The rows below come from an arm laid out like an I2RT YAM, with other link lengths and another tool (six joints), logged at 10 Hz.
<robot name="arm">
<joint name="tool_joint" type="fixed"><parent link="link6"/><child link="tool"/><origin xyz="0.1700 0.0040 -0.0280" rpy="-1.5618 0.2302 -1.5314"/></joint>
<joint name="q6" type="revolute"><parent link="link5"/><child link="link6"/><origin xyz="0.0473 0.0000 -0.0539" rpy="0.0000 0.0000 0.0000"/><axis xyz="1 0 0"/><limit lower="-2.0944" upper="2.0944"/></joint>
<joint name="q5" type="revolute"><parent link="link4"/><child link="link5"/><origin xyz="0.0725 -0.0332 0.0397" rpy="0.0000 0.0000 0.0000"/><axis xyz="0 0 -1"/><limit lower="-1.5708" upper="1.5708"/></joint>
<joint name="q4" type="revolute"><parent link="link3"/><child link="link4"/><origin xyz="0.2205 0.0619 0.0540" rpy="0.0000 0.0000 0.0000"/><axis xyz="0 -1 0"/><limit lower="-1.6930" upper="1.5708"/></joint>
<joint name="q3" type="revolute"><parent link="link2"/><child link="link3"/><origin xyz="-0.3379 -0.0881 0.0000" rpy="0.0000 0.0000 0.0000"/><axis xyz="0 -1 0"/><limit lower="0.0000" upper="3.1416"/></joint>
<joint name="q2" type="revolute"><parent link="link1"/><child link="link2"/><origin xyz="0.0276 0.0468 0.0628" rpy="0.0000 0.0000 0.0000"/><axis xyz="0 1 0"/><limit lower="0.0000" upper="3.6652"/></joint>
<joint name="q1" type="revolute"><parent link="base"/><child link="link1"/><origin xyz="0.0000 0.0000 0.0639" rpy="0.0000 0.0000 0.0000"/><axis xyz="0 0 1"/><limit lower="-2.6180" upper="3.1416"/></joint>
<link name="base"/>
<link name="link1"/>
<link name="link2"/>
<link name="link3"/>
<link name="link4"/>
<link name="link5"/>
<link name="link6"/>
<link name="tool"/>
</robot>
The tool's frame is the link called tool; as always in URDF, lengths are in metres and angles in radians.
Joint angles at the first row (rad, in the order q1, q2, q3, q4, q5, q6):
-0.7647, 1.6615, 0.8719, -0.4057, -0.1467, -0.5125
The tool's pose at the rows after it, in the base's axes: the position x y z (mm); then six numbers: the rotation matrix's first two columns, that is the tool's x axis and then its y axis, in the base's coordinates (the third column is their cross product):
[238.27 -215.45 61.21 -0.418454 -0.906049 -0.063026 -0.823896 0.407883 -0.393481]
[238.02 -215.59 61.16 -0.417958 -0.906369 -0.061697 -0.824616 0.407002 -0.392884]
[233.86 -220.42 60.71 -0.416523 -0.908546 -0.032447 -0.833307 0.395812 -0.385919]
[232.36 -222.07 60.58 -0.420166 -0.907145 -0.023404 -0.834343 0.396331 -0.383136]
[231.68 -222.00 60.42 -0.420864 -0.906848 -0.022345 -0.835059 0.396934 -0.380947]
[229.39 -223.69 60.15 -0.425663 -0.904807 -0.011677 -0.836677 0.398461 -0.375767]
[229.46 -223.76 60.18 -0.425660 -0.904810 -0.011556 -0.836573 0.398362 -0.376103]
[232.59 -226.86 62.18 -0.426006 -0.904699 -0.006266 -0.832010 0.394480 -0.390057]
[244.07 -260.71 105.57 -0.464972 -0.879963 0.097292 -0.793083 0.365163 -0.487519]
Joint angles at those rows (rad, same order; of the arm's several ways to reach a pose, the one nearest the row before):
-0.7635, 1.6615, 0.8719, -0.4019, -0.1471, -0.5121
-0.7635, 1.6615, 0.8719, -0.4023, -0.1459, -0.5133
-0.7639, 1.6615, 0.8719, -0.4023, -0.1188, -0.5274
-0.7639, 1.6615, 0.8719, -0.4023, -0.1085, -0.5274
-0.7639, 1.6615, 0.8718, -0.4042, -0.1066, -0.5274
-0.7639, 1.6615, 0.8719, -0.4061, -0.0936, -0.5270
-0.7639, 1.6615, 0.8718, -0.4057, -0.0937, -0.5270
-0.7639, 1.6596, 0.8741, -0.3938, -0.0933, -0.5266
-0.7635, 1.5959, 0.9569, -0.4030, -0.0158, -0.5190

